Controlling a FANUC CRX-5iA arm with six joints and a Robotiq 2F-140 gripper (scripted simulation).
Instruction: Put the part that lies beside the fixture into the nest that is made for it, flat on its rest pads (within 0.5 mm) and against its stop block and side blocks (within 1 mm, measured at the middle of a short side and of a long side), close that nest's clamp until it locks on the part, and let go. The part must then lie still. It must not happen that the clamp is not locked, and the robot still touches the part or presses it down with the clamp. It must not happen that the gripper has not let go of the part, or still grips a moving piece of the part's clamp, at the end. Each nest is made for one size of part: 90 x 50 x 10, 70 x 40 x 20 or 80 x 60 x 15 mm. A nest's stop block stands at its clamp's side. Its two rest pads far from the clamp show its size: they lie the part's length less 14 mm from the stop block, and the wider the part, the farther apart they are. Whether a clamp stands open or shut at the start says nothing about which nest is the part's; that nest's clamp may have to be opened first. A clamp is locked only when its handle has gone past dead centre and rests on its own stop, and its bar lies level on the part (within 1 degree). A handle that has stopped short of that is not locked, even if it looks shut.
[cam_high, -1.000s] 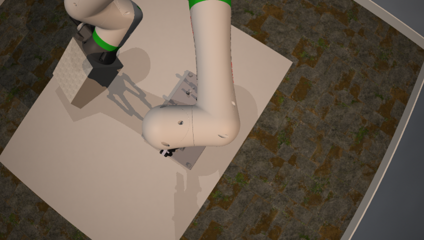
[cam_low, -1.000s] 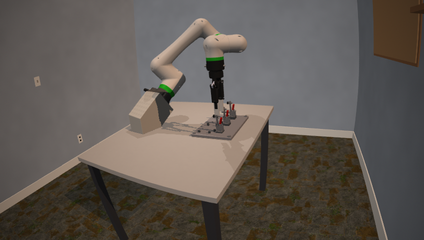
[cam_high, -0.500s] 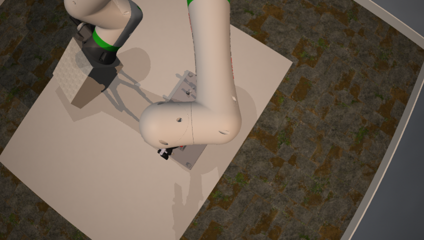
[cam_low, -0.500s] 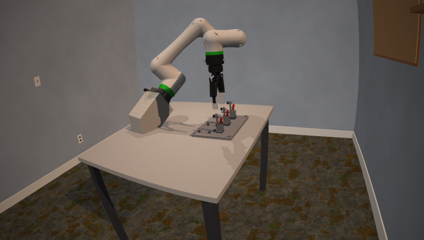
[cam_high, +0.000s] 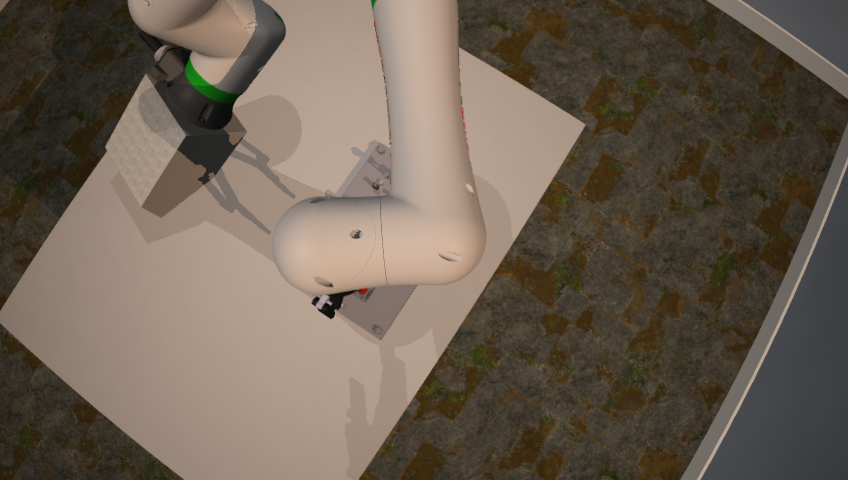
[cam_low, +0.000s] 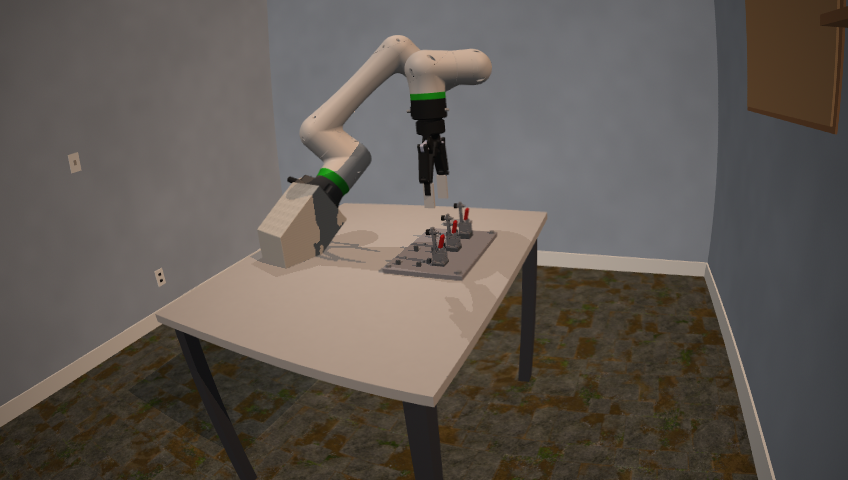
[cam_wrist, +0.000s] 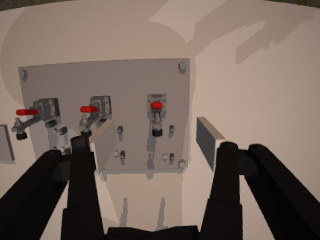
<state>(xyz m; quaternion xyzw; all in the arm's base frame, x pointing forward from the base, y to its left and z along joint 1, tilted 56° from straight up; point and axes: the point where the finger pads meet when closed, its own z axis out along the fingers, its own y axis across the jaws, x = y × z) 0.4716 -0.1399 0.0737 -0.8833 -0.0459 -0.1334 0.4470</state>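
My hand is 16 cm past the part, 36 cm to the right of it and 21 cm above it. Round my hand: grey fixture plate 6 cm behind, 10 cm to the left, 21 cm below.
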